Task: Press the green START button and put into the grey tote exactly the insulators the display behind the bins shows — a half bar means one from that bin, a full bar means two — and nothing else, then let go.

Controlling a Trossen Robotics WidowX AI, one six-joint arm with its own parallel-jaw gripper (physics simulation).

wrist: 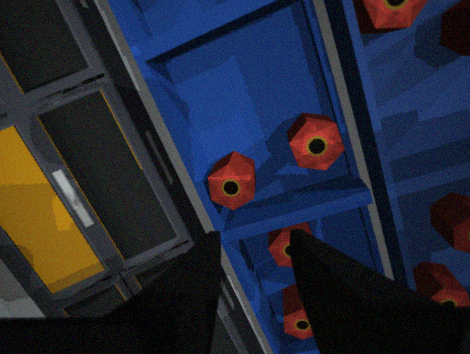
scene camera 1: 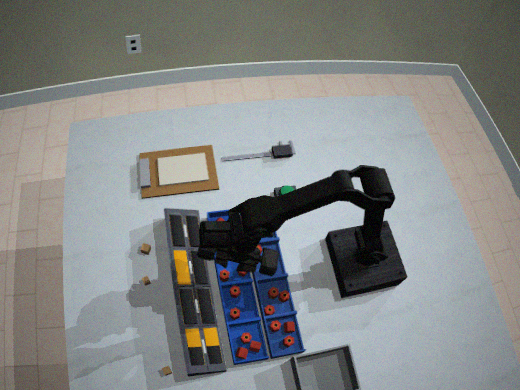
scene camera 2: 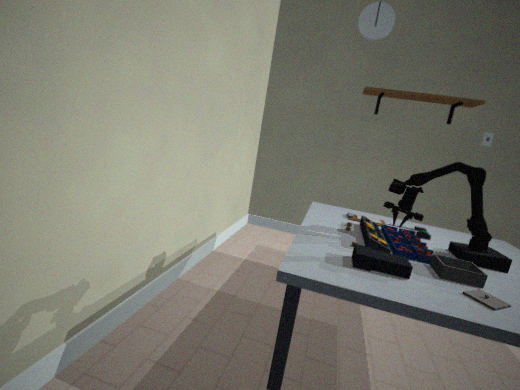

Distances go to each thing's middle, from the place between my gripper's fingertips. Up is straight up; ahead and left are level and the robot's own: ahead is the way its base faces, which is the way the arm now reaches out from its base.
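Labels:
My hand is 60 mm above the grey tote point(scene camera 1: 338, 360), and it is also 310 mm to the right of the tote and 200 mm past it.

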